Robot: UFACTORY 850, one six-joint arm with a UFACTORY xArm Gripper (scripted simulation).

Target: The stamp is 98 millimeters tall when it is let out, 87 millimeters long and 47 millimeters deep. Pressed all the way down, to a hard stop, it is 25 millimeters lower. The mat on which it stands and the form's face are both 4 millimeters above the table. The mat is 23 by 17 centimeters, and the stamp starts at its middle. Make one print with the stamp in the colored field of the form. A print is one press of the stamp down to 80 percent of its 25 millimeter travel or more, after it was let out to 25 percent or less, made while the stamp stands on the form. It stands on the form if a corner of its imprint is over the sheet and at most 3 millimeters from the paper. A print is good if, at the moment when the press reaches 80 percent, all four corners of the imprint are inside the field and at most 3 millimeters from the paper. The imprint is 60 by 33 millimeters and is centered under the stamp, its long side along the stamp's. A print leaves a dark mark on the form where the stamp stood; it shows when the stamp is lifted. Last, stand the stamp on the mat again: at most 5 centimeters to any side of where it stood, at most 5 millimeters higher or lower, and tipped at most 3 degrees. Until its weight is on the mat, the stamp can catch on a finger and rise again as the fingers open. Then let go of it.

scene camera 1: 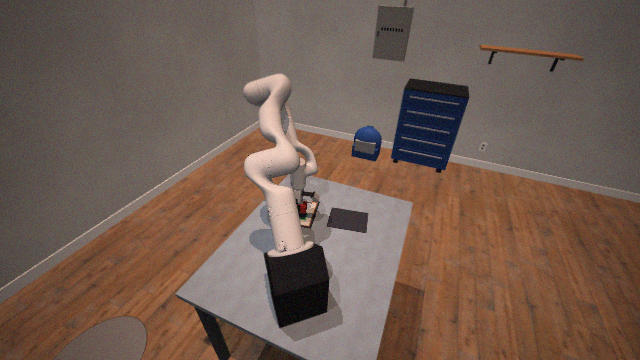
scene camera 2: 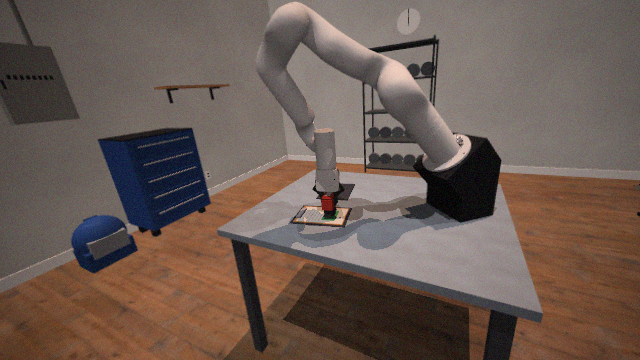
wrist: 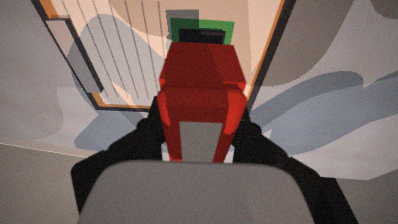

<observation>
The pictures show: my gripper, a stamp and a mat.
</observation>
